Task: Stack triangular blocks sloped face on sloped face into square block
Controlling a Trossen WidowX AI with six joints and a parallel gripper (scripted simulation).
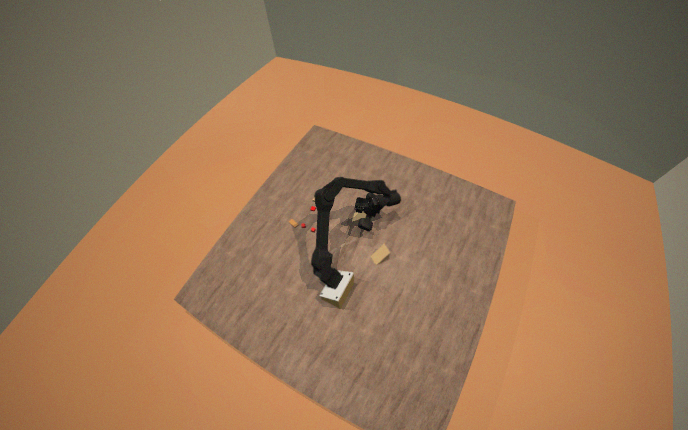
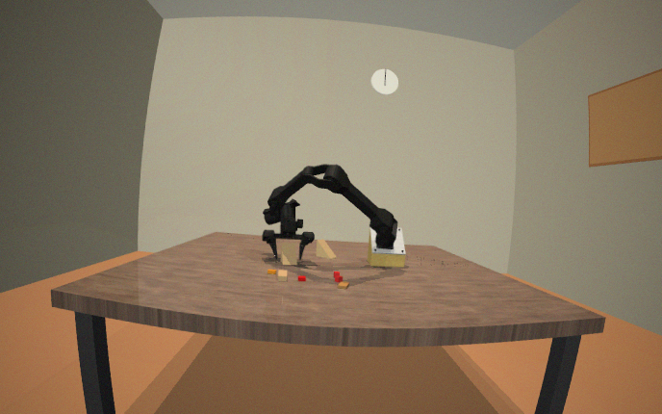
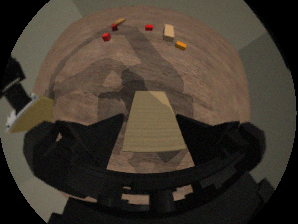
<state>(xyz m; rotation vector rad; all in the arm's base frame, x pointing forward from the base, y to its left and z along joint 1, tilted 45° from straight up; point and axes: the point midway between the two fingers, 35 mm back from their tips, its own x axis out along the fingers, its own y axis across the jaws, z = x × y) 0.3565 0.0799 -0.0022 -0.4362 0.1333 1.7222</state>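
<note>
My gripper tip is 19 cm to the right of the orange piece, 3 cm short of it and 1 cm above it. Also, from my gripper tip: triangular block 1 cm to the right, 1 cm above.
</note>
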